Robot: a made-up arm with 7 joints.
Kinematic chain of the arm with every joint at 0, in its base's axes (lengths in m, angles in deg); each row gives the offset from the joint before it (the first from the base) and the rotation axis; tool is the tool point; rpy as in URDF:
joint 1: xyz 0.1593 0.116 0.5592 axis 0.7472 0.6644 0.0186
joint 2: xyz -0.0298 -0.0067 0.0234 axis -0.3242 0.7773 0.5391
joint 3: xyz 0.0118 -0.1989 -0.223 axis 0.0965 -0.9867 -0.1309
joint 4: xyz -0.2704 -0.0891 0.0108 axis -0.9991 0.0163 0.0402
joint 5: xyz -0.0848 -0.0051 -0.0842 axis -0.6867 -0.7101 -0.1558
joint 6: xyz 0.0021 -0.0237 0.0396 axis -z
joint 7: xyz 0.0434 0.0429 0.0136 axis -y
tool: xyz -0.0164 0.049 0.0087 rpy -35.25 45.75 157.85
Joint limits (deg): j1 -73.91..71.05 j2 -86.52..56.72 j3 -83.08..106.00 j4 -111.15..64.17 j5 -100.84..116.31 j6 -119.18..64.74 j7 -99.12..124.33
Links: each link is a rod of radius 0.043 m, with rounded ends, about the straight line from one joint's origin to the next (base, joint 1, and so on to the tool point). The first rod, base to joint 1, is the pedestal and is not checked.
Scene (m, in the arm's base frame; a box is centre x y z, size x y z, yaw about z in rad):
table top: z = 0
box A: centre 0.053 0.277 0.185 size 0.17 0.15 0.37 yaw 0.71
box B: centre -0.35 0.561 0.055 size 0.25 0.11 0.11 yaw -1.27
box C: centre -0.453 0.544 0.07 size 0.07 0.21 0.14 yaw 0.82
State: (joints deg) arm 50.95 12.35 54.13 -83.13 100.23 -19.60 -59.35
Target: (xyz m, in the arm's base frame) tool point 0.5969 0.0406 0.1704
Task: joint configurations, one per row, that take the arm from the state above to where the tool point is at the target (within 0.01 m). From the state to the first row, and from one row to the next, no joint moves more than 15 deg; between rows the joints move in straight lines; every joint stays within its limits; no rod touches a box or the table.
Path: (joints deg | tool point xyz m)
1: 36.43 17.30 60.58 -73.27 102.53 -25.67 -63.89 | -0.2826 0.1022 0.3028
2: 21.91 22.26 67.03 -63.40 104.82 -31.74 -68.43 | -0.2140 0.0575 0.2044
3: 7.39 27.21 73.48 -53.54 107.12 -37.80 -72.97 | -0.1201 -0.0162 0.1319
4: -7.13 32.16 79.94 -43.68 109.42 -43.87 -77.51 | -0.0081 -0.1119 0.1016
5: -21.64 37.11 86.39 -33.82 111.72 -49.94 -82.05 | 0.1096 -0.2174 0.1247
6: -36.16 42.07 92.84 -23.95 114.01 -56.01 -86.59 | 0.2184 -0.3173 0.2043
7: -50.68 47.02 99.29 -14.09 116.31 -62.07 -91.13 | 0.3037 -0.3961 0.3344
8: -44.35 33.29 97.54 -17.14 112.06 -64.02 -85.42 | 0.3521 -0.3400 0.2615
9: -38.02 19.57 95.80 -20.19 107.80 -65.96 -79.70 | 0.3976 -0.2727 0.2038
10: -31.69 5.84 94.05 -23.24 103.55 -67.90 -73.99 | 0.4406 -0.1994 0.1636
11: -25.36 -7.89 92.31 -26.29 99.29 -69.84 -68.27 | 0.4818 -0.1259 0.1417
12: -19.03 -21.62 90.56 -29.34 95.04 -71.78 -62.56 | 0.5216 -0.0580 0.1372
13: -12.70 -35.34 88.82 -32.39 90.78 -73.72 -56.84 | 0.5600 -0.0010 0.1480
14: -6.37 -49.07 87.07 -35.44 86.53 -75.67 -51.13 | 0.5969 0.0406 0.1704

